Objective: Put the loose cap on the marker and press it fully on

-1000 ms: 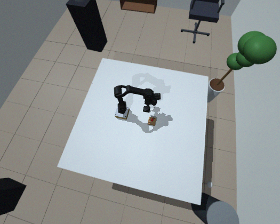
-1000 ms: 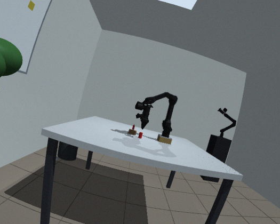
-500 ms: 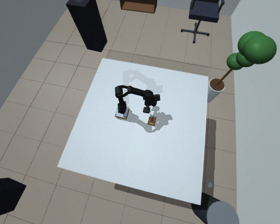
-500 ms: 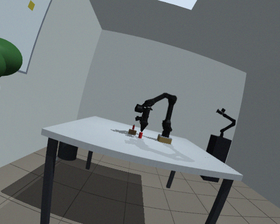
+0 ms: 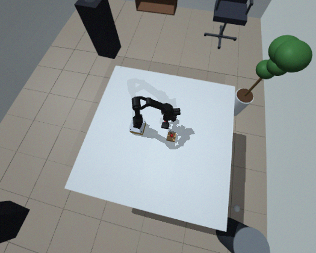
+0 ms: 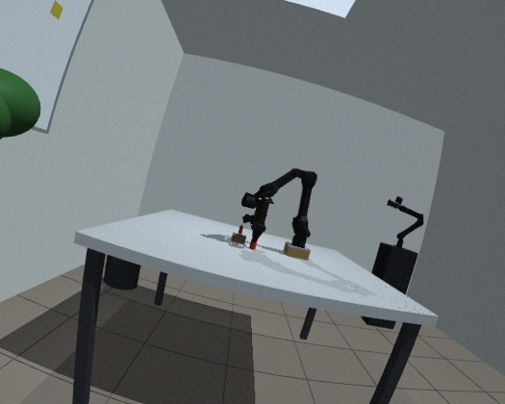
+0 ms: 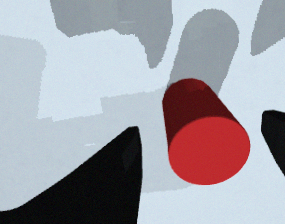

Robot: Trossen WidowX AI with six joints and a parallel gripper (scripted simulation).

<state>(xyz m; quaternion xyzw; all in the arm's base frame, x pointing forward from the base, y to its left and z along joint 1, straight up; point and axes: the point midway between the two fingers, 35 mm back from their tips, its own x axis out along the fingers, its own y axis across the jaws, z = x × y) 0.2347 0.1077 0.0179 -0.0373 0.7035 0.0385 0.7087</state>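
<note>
The red cap is 10 mm below my gripper tip. Round my gripper tip: holder block (120 mm to the right, 80 mm ahead, 20 mm below).
</note>
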